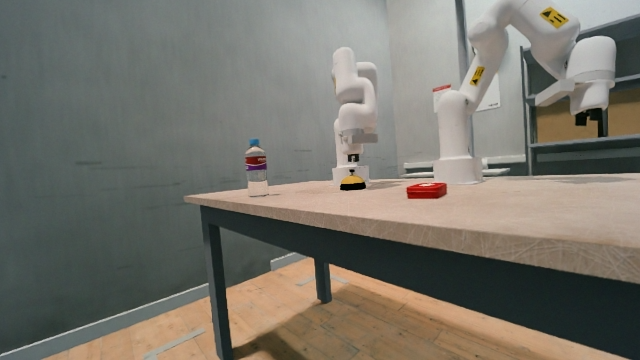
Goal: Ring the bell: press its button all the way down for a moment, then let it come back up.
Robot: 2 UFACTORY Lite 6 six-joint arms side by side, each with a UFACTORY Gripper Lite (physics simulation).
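Frame: origin at the left arm's base, x ahead, y left, z up, level; centimetres.
Where they show: left end effector, tool point: [587, 118]; right end effector, tool point: [353, 158]; left arm's base, origin of the base link: [455, 183].
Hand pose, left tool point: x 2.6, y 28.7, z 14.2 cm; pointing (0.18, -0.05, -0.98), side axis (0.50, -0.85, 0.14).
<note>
Each offset is from my left tool point to the top centre of the thing. Level surfaces: height alone.
The bell, a yellow dome @(dx +16.8, dy -54.0, dz -7.6 cm) [353, 179] on a black base, stands upright on the table @(dz -14.2 cm) [500, 210], left of the red tin. Its small dark button @(dx +16.8, dy -54.0, dz -7.6 cm) [352, 171] stands up at the top of the dome. My right gripper [353, 161] points down just above the button, and a small gap seems to show between them. It is too small here to tell whether its fingers are open or shut. My left gripper [588, 121] hangs high at the far right, well away from the bell; its finger opening is unclear.
A clear water bottle @(dx +40.6, dy -74.0, dz +4.4 cm) [257, 184] with a blue cap stands left of the bell, near the table's left end. A flat red tin @(dx +26.7, dy -25.1, dz -11.8 cm) [426, 190] lies right of the bell. The left arm's base [457, 170] stands behind the tin. A shelf unit [575, 145] is behind at the right.
</note>
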